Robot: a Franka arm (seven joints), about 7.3 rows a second.
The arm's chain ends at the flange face. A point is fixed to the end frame.
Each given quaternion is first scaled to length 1.
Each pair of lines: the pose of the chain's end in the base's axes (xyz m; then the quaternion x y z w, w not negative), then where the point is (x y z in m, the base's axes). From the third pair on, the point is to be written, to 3 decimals.
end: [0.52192, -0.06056, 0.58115, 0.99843, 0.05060, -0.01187, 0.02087]
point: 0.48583 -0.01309 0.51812
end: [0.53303, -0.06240, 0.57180, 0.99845, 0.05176, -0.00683, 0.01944]
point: 0.49744 -0.01481 0.50858
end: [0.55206, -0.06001, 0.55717, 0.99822, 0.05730, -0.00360, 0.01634]
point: 0.516 -0.012 0.494
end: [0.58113, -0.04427, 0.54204, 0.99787, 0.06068, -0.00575, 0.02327]
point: 0.545 0.002 0.478
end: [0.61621, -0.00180, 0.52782, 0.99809, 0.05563, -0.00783, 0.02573]
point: 0.580 0.045 0.464
